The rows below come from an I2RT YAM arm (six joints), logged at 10 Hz.
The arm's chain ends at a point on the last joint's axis. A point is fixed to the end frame.
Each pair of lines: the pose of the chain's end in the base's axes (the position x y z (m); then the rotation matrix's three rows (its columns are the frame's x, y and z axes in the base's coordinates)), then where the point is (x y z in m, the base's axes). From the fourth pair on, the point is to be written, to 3 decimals.
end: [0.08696 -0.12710 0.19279], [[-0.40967 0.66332 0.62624], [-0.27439 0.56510 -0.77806], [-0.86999 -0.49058 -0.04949]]
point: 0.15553 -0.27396 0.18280
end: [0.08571 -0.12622 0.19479], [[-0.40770 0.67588 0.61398], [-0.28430 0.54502 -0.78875], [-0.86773 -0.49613 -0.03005]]
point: 0.15198 -0.27432 0.18809
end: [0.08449 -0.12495 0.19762], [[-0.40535 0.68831 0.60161], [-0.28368 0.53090 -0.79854], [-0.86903 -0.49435 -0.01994]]
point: 0.14845 -0.27412 0.19243
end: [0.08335 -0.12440 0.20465], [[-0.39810 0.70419 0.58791], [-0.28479 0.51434 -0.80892], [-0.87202 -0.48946 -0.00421]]
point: 0.145 -0.275 0.202
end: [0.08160 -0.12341 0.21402], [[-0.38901 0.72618 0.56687], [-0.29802 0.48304 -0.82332], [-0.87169 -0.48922 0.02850]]
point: 0.139 -0.275 0.216
